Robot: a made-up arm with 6 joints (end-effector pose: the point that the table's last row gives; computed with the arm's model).
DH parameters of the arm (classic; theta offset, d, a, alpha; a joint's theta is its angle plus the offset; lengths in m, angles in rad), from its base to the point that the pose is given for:
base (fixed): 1.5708 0.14 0 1.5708
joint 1: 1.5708 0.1 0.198 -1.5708
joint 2: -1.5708 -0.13 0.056 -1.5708
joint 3: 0 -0.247 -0.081 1.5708
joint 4: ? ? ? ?
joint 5: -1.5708 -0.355 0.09 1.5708
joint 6: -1.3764 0 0.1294 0
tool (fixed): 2.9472 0.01 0 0
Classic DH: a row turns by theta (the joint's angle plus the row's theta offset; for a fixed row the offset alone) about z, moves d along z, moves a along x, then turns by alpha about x.
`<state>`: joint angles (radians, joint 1 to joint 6).
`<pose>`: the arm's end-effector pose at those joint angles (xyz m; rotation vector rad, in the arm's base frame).
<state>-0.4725 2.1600 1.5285 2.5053 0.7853 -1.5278</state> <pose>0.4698 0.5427 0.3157 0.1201 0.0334 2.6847</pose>
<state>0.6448 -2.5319 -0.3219 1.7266 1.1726 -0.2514</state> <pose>-0.4848 -0.2909 0.7241 1.3093 1.0684 -0.2315</pose>
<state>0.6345 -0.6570 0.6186 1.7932 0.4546 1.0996</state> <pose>-0.0424 0.3741 -0.1227 0.7286 -1.9677 0.8228</pose>
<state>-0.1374 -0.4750 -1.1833 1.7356 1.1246 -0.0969</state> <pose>-0.0802 -0.0955 -0.3405 -0.2011 -1.1626 0.0983</pose>
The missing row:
joint 4: -1.5708 -0.084 0.1 -1.5708
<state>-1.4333 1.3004 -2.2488 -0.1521 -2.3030 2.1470</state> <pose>0.3875 0.5995 -0.0390 -0.3928 1.0395 0.1499</pose>
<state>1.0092 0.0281 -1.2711 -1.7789 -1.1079 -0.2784</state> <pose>0.2030 -0.2852 0.4990 0.8163 1.5834 0.6548</pose>
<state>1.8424 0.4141 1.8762 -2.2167 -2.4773 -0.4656</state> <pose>-0.0791 -0.3670 0.2784 -2.0919 -1.7462 0.6859</pose>
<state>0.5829 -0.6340 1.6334 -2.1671 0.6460 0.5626</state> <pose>0.3372 -0.0578 0.4821 -0.3872 2.0893 1.6246</pose>
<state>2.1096 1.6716 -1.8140 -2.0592 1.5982 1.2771</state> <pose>-0.1444 -0.4550 0.2119 -0.6932 0.3660 0.6916</pose>
